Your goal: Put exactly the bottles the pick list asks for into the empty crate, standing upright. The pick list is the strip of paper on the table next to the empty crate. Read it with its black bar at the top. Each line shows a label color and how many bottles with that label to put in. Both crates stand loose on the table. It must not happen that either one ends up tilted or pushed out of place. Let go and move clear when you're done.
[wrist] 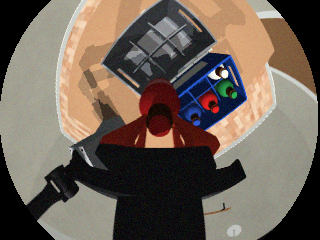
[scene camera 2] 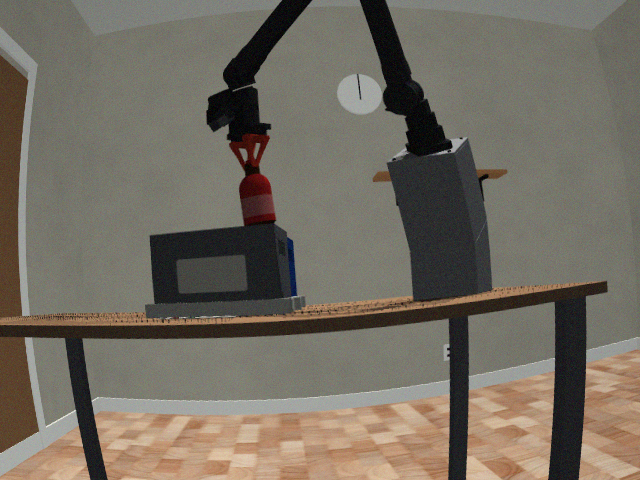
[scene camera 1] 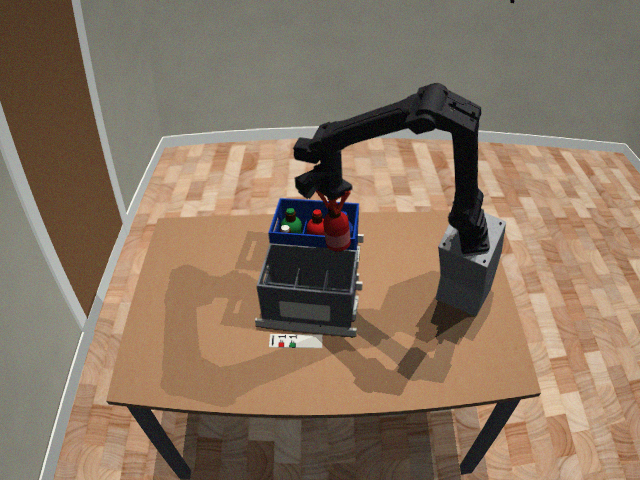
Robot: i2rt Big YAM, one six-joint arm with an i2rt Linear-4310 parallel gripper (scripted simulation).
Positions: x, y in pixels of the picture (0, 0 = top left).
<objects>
red-labelled bottle: wrist; scene camera 2 257, 205; scene camera 1
same spot on red-labelled bottle: (wrist: 159, 100) = (scene camera 1: 329, 218)
</objects>
